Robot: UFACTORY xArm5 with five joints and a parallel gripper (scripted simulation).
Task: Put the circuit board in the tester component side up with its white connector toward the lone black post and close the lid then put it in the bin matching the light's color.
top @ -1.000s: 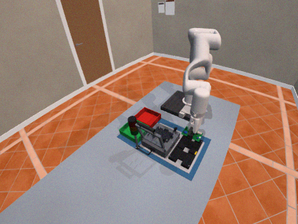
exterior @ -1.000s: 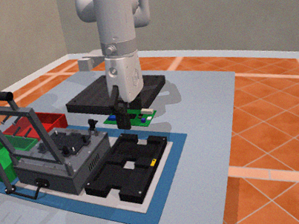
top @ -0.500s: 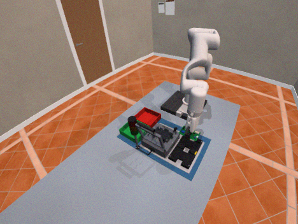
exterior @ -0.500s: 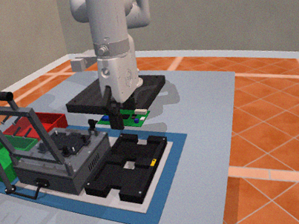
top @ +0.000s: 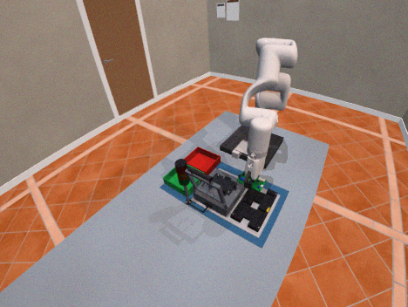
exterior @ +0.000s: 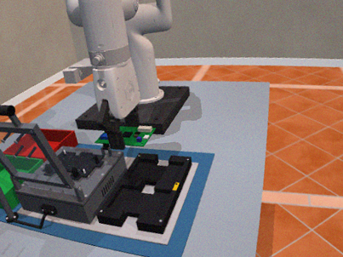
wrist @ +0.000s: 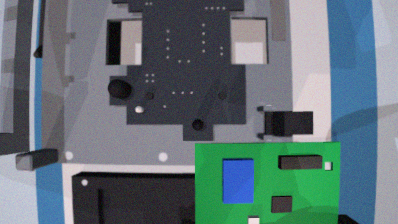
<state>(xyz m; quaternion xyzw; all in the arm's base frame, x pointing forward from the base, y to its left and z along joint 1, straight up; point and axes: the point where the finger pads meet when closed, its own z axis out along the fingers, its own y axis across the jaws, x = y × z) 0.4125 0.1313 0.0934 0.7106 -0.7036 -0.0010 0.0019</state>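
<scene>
My hand is 60 mm to the left of the black catch, 40 mm above it and 20 mm past it. Round my hand: red bin (320 mm to the right, 110 mm below, 60 mm behind); then green circuit board (right at my hand); then clear lid (170 mm ahead, 120 mm to the right, 60 mm above).
</scene>
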